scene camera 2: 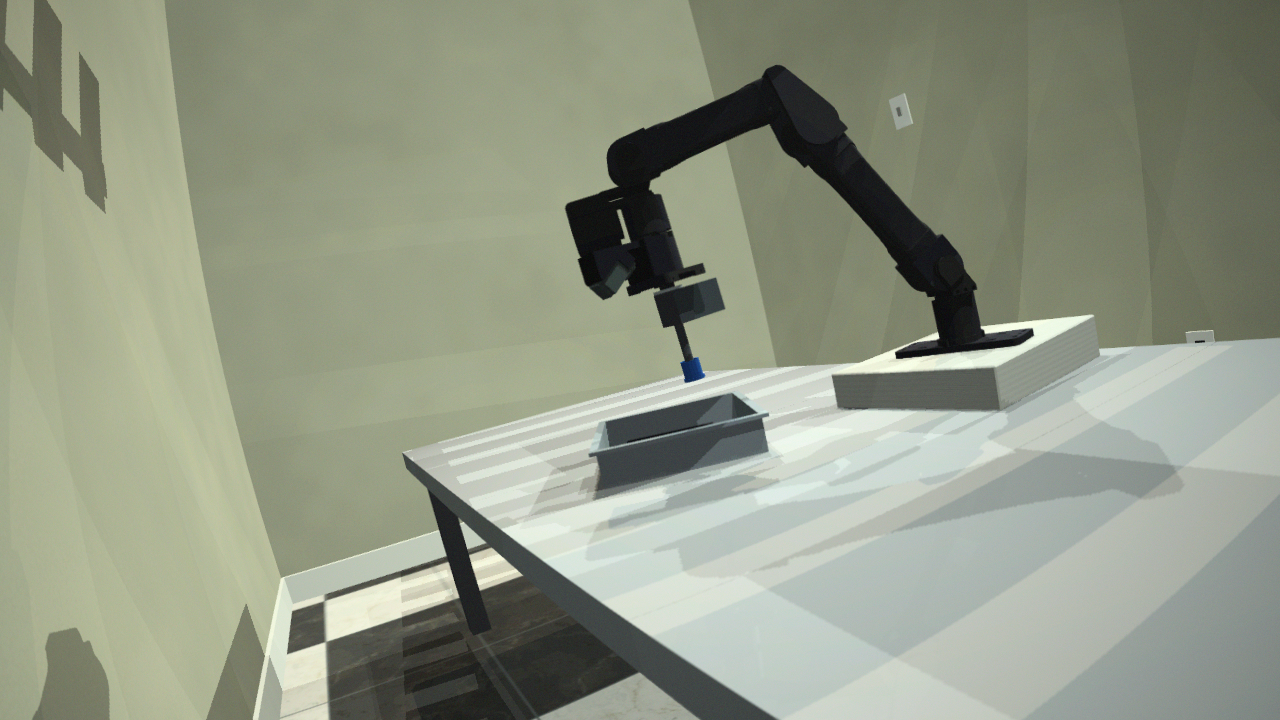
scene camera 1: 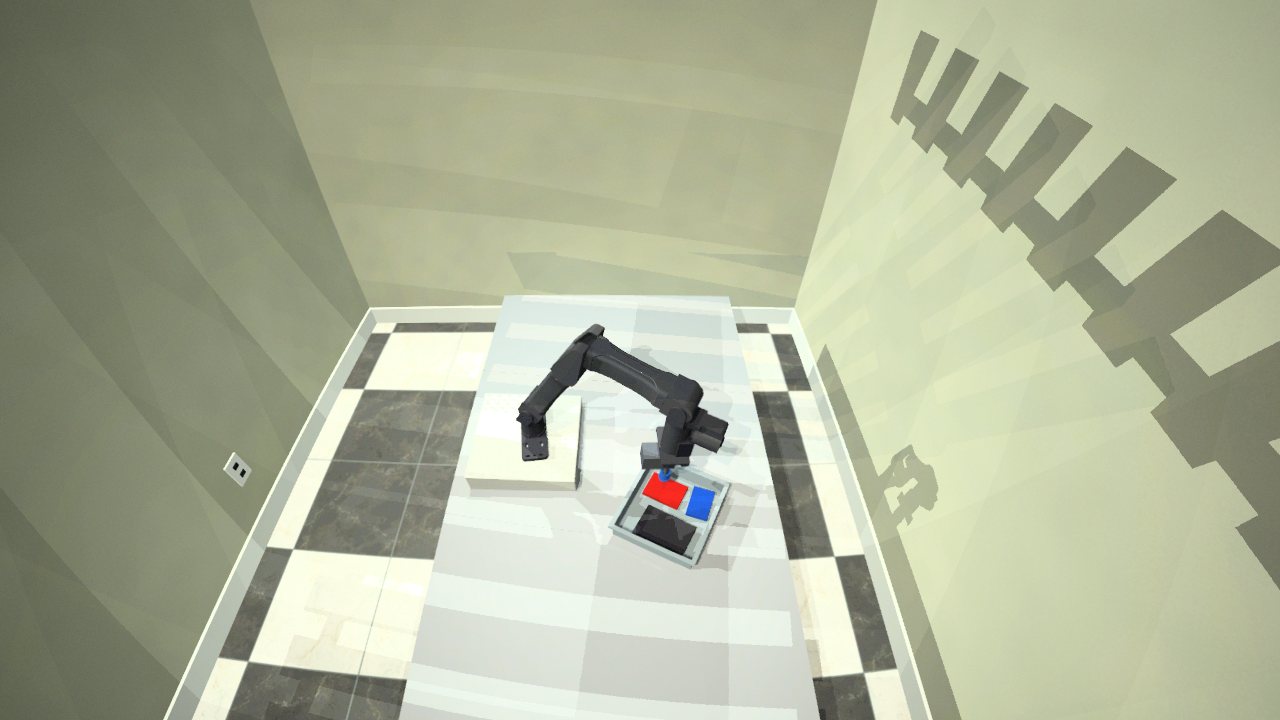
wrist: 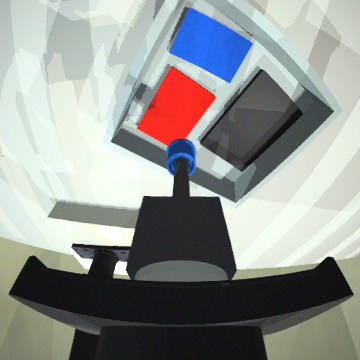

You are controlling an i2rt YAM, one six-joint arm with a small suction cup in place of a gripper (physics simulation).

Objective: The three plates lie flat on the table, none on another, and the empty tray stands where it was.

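Places are measured from the arm's base along level axes (x right, y ahead, z up), in centimetres.
Pixels of known places: hand, tool point: (scene camera 2: pixel 694 379) (scene camera 1: pixel 664 476) (wrist: pixel 180 151); arm's base, link origin: (scene camera 2: pixel 962 347) (scene camera 1: pixel 533 430) (wrist: pixel 107 251).
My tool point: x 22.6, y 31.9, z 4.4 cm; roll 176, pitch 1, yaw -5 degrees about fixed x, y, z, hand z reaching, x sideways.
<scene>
Ahead of a thing's pixels: the offset from my tool point to its top centre. Level surfaces: height alone.
The grey tray {dz -5.1, dx +5.3, dy +1.0 cm} (scene camera 1: pixel 651 547) (scene camera 2: pixel 684 458) (wrist: pixel 286 159) stands on the table {dz -10.1 cm} (scene camera 1: pixel 537 626) (scene camera 2: pixel 895 573). Three plates lie flat inside it, side by side, none on another: a red plate {dz -8.8, dx -1.1, dy +1.2 cm} (scene camera 1: pixel 665 492) (wrist: pixel 175 107), a smaller blue plate {dz -8.8, dx +4.1, dy +9.4 cm} (scene camera 1: pixel 700 504) (wrist: pixel 210 45) and a larger black plate {dz -8.7, dx +10.3, dy -1.6 cm} (scene camera 1: pixel 664 530) (wrist: pixel 252 120). In scene camera 2 the tray's walls mostly hide them. My gripper (scene camera 1: pixel 665 475) (scene camera 2: pixel 692 370) (wrist: pixel 181 156), a blue suction cup, is open and holds nothing. It hangs above the tray's rim, over the red plate's near edge in the wrist view, apart from it.
The arm's base stands on a pale block (scene camera 1: pixel 501 452) (scene camera 2: pixel 913 390), to the left of the tray in scene camera 1. The tray's raised walls surround the plates. Striped shadows cross the table and walls.
</scene>
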